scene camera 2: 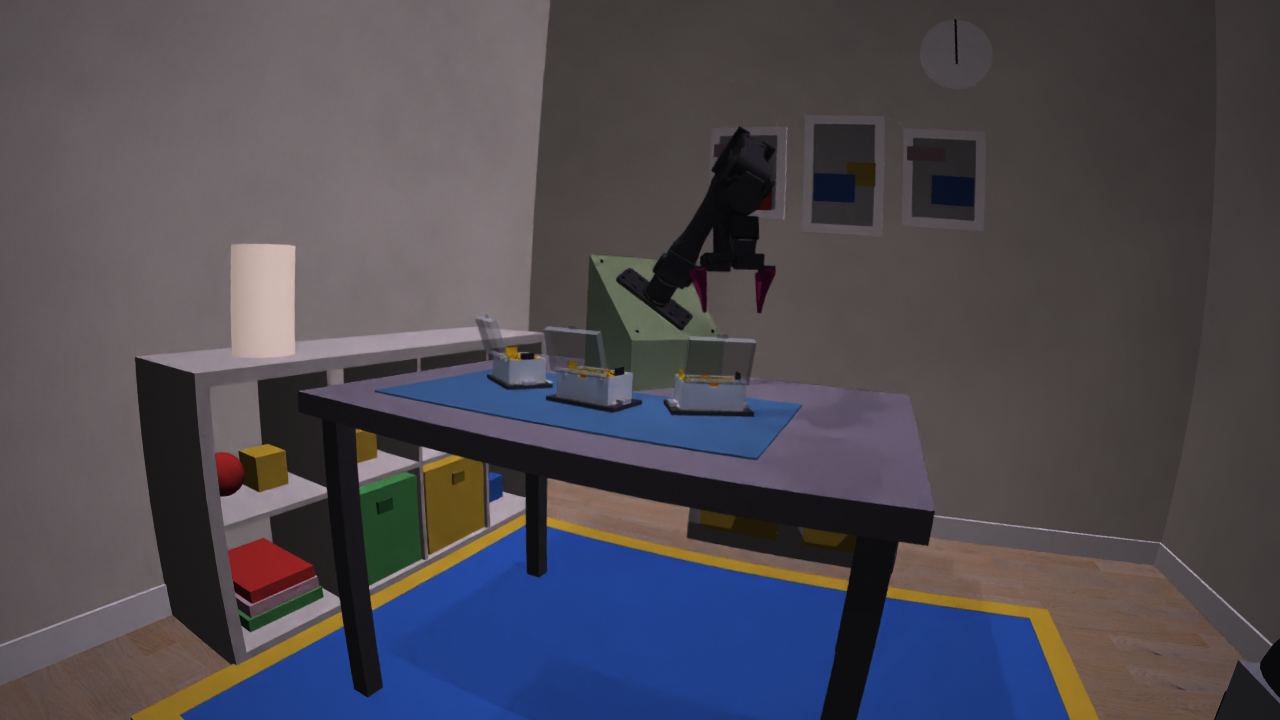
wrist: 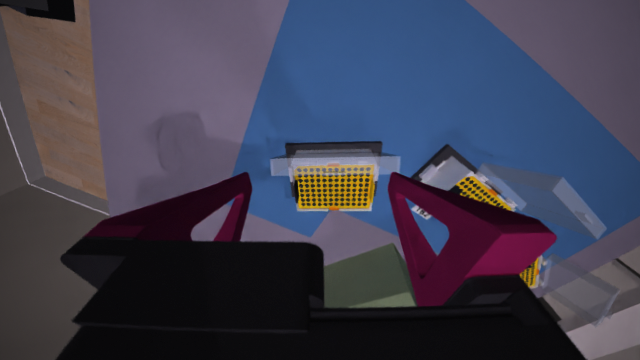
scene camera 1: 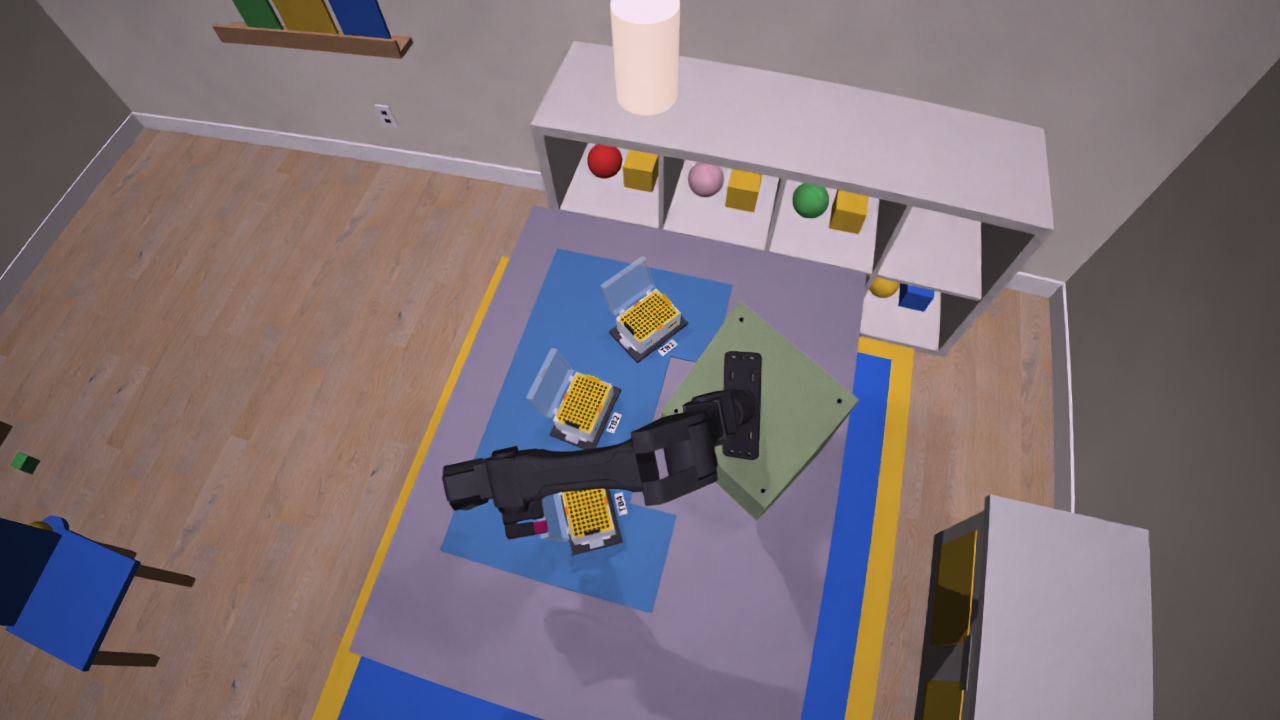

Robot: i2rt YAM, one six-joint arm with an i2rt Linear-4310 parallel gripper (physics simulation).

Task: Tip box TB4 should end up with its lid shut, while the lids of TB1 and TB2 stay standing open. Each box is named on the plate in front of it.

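Observation:
Tip box TB4 holds yellow tips; its clear lid stands upright at its rear. TB2 has its clear lid open. TB1 has its clear lid open. My gripper is open and empty, pointing down above TB4's lid without touching it. The arm hides part of TB4's near surroundings in scene camera 1.
The boxes stand on a blue mat on the grey-purple table. The arm's green sloped base block stands behind the boxes. A white shelf unit stands beside the table.

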